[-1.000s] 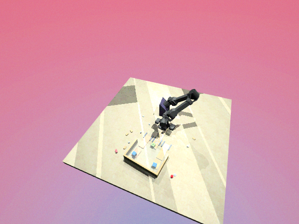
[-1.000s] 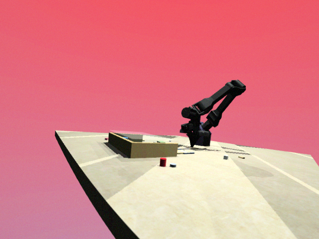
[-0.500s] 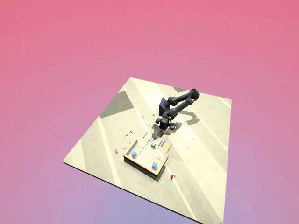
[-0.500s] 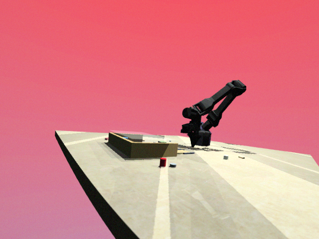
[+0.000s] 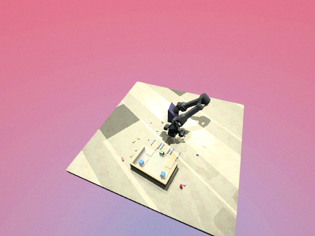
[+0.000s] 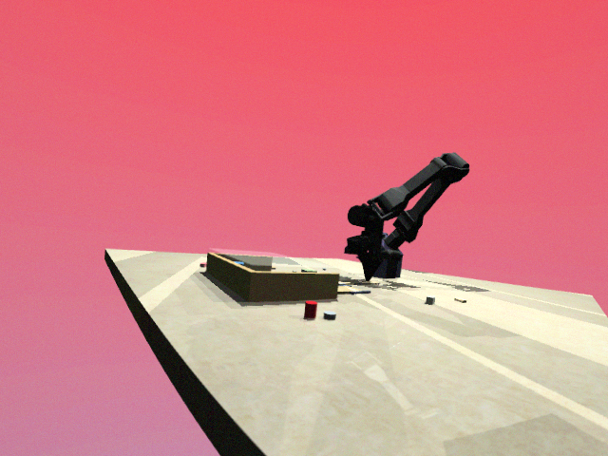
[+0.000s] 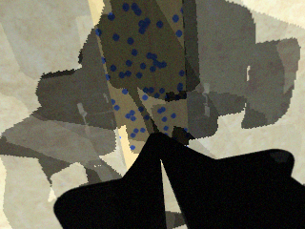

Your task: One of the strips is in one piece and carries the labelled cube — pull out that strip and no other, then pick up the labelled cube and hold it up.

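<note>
Now: gripper tip 21 cm short of the labelled cube, 3 cm to the left of it and 2 cm below it. Round my gripper tip: pink piece: 39 cm ahead, 31 cm to the right.
</note>
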